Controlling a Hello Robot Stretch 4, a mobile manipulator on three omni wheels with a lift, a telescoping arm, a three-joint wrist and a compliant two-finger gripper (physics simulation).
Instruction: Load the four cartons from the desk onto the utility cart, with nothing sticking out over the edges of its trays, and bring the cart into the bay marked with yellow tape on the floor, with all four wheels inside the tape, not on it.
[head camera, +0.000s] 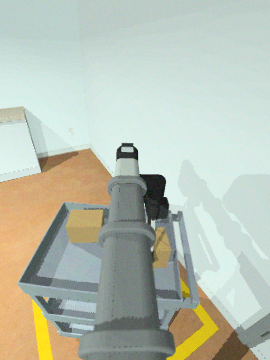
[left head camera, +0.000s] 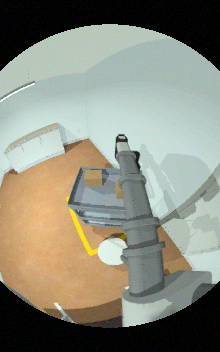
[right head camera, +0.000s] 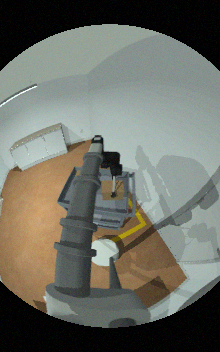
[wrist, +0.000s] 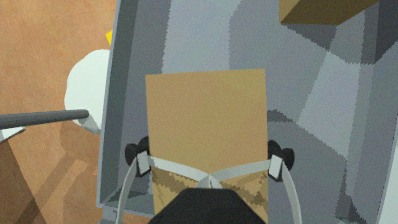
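Pixels of known places: gripper, fingertip midpoint: (right head camera: 112, 188) (wrist: 208, 152); robot's base, origin of the base link: (left head camera: 112, 250) (right head camera: 103, 251).
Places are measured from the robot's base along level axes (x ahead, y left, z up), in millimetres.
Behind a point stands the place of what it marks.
My gripper (right head camera: 113, 194) (wrist: 208, 152) {x 515, y -87, z 910 mm} is shut on a tan carton (head camera: 161, 249) {x 470, y -131, z 954 mm} (left head camera: 118, 189) {x 466, y -16, z 955 mm} (right head camera: 106, 193) {x 457, y -42, z 933 mm} (wrist: 207, 120) {x 513, y -48, z 954 mm}, one finger on each side. The carton is over the top tray of the grey utility cart (head camera: 60, 293) {x 381, y 242, z 803 mm} (left head camera: 95, 206) {x 417, y 165, z 767 mm} (wrist: 125, 75) {x 363, y 13, z 778 mm}, near one tray wall; whether it touches the tray floor is unclear. A second carton (head camera: 85, 226) {x 635, y 183, z 884 mm} (left head camera: 93, 177) {x 642, y 182, z 885 mm} (wrist: 325, 12) {x 690, y 113, z 821 mm} sits in the top tray near its far left corner, apart from the held one. The arm hides part of the tray. Yellow tape (head camera: 42, 330) {x 455, y 575, z -26 mm} (left head camera: 81, 234) {x 249, y 470, z -26 mm} (right head camera: 131, 234) {x 291, y -404, z -27 mm} (wrist: 109, 37) shows around the cart's base; its wheels are not clearly visible.
The cart's handle (head camera: 185, 255) {x 516, y -259, z 835 mm} is at its right side, close to the pale wall (head camera: 200, 110) {x 1160, y -432, z 1287 mm}. A white cabinet (head camera: 17, 147) {x 2325, y 1497, z 475 mm} (left head camera: 37, 150) {x 2062, y 1996, z 406 mm} (right head camera: 40, 150) {x 2052, y 2014, z 382 mm} stands at the back left. A white round shape (left head camera: 112, 251) {x -3, y 10, z 187 mm} (right head camera: 105, 251) {x 11, y -32, z 187 mm} (wrist: 90, 87) {x -51, y 25, z 187 mm} is near the cart's front.
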